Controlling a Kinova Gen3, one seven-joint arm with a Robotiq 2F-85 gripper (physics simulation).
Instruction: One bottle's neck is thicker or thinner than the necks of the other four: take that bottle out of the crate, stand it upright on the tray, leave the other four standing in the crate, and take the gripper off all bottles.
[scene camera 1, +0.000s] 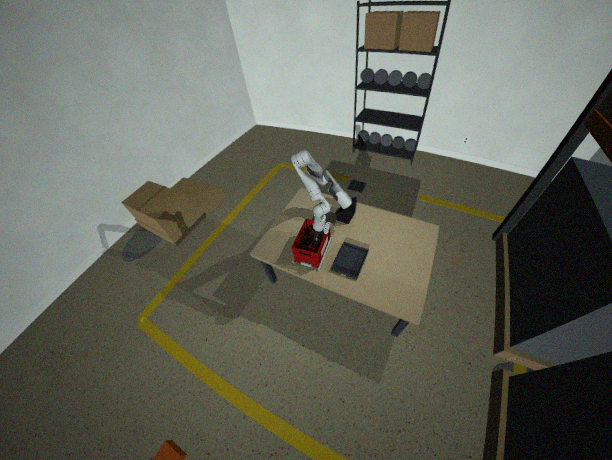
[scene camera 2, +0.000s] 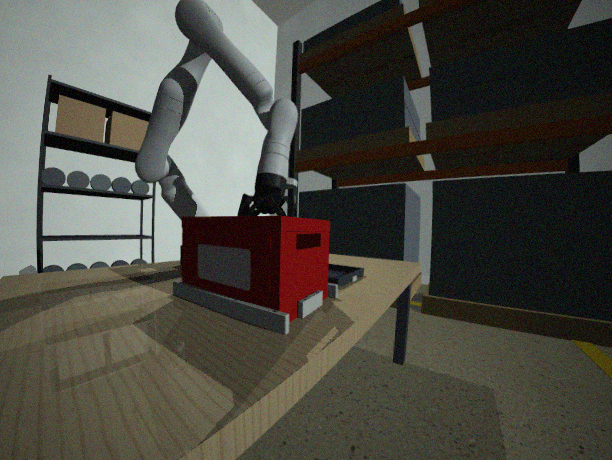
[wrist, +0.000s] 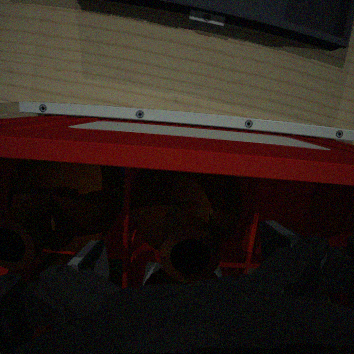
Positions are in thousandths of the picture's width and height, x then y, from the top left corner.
Labels:
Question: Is my gripper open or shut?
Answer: Open.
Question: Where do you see a dark tray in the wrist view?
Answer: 911, 89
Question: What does my gripper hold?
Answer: Nothing.

